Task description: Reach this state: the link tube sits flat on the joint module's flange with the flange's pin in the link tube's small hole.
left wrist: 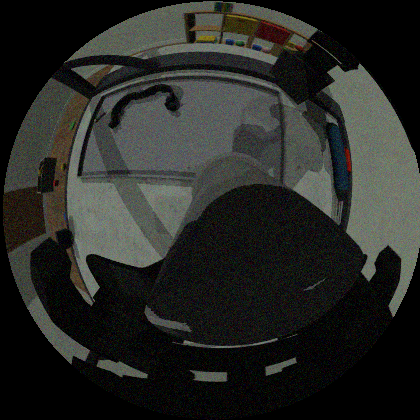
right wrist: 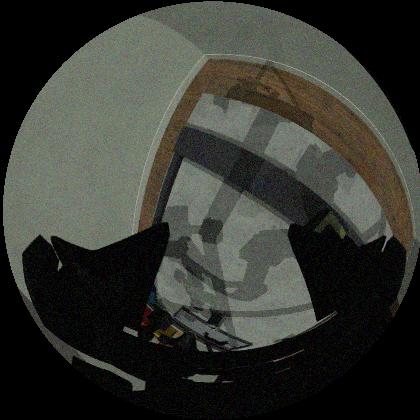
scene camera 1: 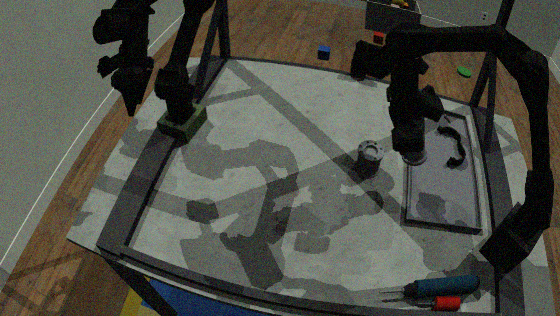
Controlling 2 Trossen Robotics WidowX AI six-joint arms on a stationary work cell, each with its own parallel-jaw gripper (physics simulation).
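Note:
The joint module, a dark upright cylinder with a light flange ringed by small holes, stands left of the tray in the scene view. Its pin is too small to make out. My left gripper points down to the right of the module and is shut on the link tube. The tube's grey lower end shows below the gripper, over the tray's left edge and apart from the module. The tube hides the fingertips and its small hole does not show. My right gripper is open and empty, far left.
The shallow tray holds a black curved part. A blue-handled screwdriver and a red-handled one lie near the front right edge. A green block is under the right arm's base.

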